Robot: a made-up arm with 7 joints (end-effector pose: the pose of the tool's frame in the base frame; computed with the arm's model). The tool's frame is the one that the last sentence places. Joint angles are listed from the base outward.
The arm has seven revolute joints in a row. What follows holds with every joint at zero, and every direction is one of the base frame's.
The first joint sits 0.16 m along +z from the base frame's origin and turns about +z.
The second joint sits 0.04 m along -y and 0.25 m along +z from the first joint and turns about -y.
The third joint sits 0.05 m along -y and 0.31 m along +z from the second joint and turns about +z.
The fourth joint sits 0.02 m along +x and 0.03 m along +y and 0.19 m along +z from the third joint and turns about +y.
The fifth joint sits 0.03 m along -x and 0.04 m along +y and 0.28 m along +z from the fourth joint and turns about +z.
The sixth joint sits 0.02 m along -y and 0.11 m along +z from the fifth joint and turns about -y.
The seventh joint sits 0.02 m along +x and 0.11 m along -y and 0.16 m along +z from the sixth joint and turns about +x.
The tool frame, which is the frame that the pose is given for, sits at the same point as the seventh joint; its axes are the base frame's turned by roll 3.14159, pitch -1.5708 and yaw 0 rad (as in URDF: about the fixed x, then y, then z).
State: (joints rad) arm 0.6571 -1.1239 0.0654 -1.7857 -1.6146 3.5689 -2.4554
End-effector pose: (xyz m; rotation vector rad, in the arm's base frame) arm 0.1925 0.0551 0.6960 -1.0660 -1.5762 -0.8228
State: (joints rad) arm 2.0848 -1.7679 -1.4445 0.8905 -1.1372 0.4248 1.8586
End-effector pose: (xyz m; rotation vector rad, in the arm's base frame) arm -0.0961 1.0186 0.1207 0.8349 0.7223 2.8704
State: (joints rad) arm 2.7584 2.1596 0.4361 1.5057 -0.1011 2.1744 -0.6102
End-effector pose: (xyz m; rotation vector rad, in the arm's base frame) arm 0.7026 -0.2894 0.2773 0.3321 1.3604 -0.9218
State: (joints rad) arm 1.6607 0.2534 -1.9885 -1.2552 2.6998 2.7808 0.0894
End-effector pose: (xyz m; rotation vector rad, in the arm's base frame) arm -0.0209 0.0420 1.1090 0.6450 -0.0600 -0.4038
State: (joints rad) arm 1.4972 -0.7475 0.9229 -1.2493 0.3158 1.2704 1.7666
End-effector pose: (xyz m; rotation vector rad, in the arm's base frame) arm 0.5260 0.1735 0.9250 0.4004 0.5355 1.0028
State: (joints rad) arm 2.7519 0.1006 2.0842 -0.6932 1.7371 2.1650 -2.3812
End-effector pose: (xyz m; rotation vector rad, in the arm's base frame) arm 0.0501 0.1336 1.2364 -0.7048 -0.2540 1.2158
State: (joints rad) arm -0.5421 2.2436 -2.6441 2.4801 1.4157 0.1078 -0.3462
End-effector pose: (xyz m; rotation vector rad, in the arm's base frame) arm -0.0240 -0.3009 0.2341 1.0523 -0.2279 -0.9849
